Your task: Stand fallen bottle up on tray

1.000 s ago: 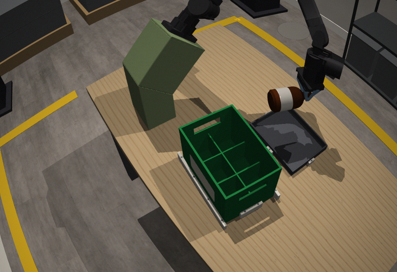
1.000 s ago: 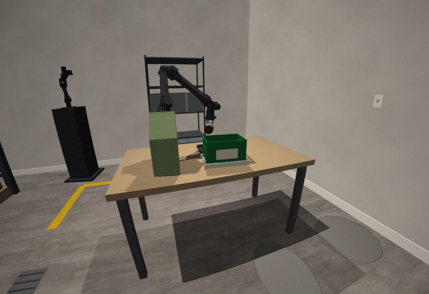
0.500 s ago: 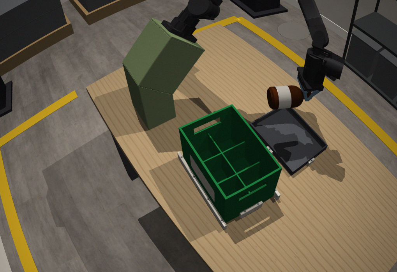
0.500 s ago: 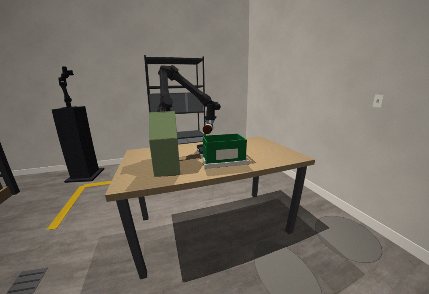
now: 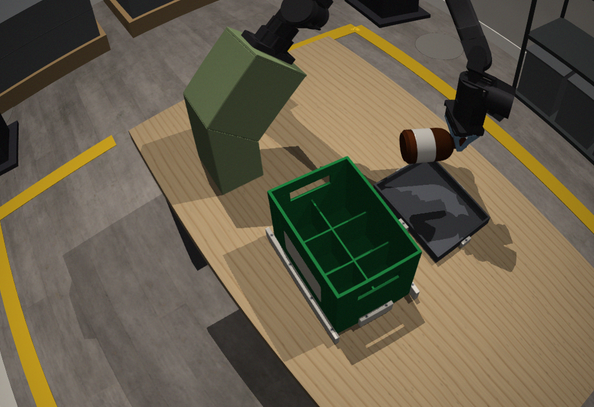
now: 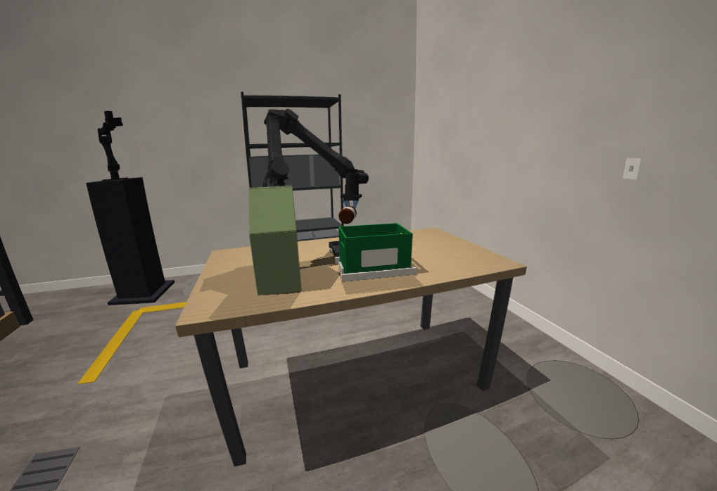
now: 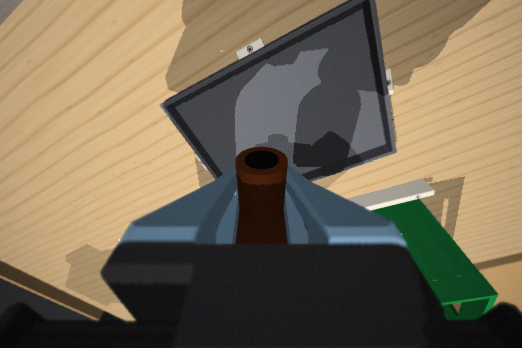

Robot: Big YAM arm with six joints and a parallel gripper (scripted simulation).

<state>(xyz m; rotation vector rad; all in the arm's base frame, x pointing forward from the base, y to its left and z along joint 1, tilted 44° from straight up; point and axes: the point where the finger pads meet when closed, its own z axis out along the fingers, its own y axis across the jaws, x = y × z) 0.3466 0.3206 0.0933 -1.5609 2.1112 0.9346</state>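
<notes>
The brown bottle is 50 mm to the right of my hand and 20 mm behind it. The rest, counted from my hand: dark grey tray: 180 mm below, 50 mm to the right, 10 mm ahead; then green crate: 330 mm to the right, 110 mm below, 50 mm ahead.
</notes>
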